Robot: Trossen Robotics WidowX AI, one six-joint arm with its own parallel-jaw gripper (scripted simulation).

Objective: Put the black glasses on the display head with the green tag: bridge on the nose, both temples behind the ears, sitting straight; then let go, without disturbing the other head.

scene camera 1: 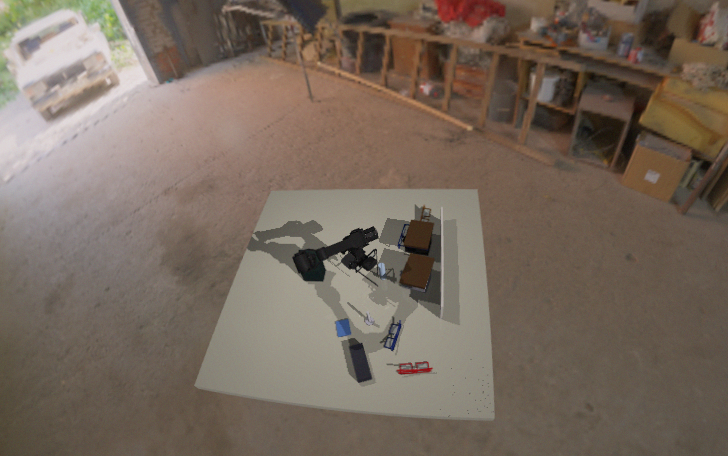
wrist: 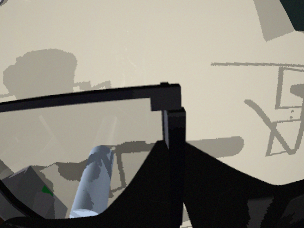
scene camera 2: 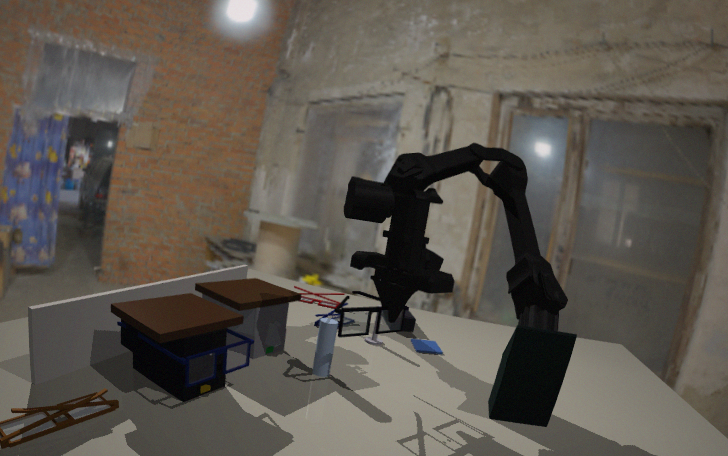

same spot on black head: (scene camera 1: 419, 233) = (scene camera 2: 176, 310)
